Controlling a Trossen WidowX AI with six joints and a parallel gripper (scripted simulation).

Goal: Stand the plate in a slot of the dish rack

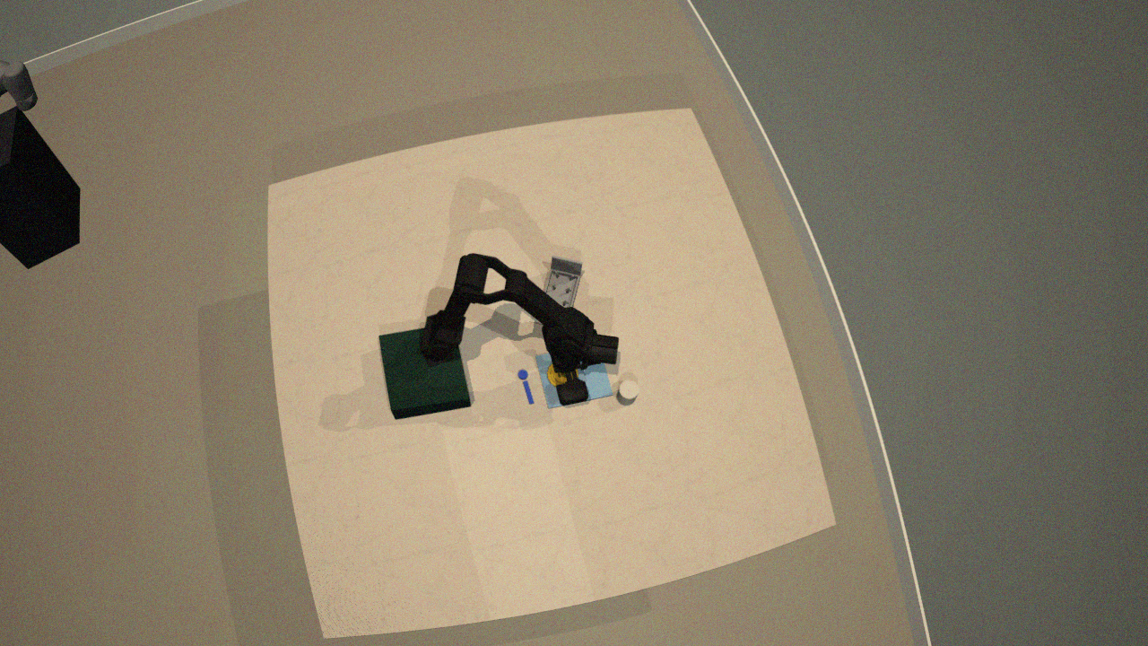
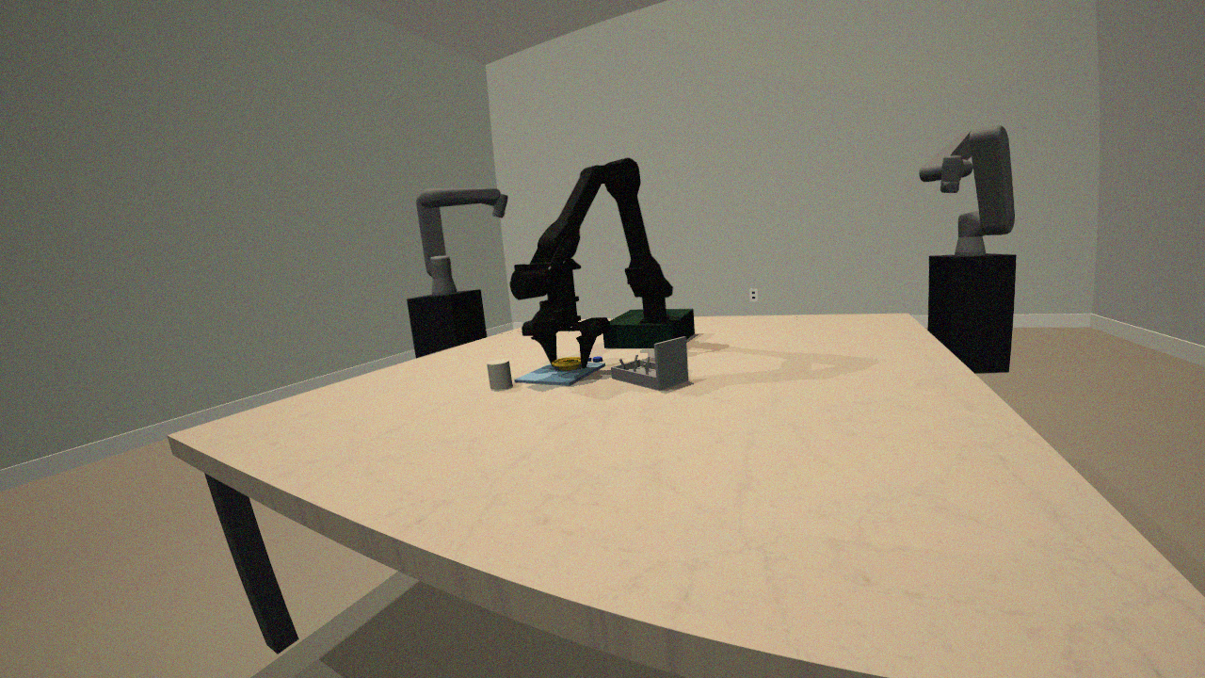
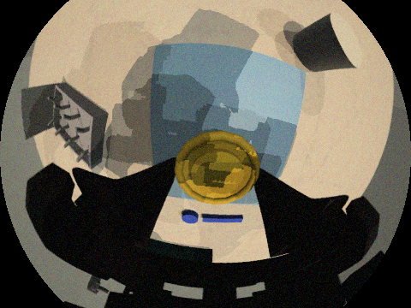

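My gripper tip is 3 cm short of the light blue mat and 1 cm to the left of it. From my gripper tip the other things lie so: white cup (12 cm ahead, 10 cm to the right, 2 cm above); blue spoon (8 cm behind, 1 cm to the left); yellow plate (1 cm above).
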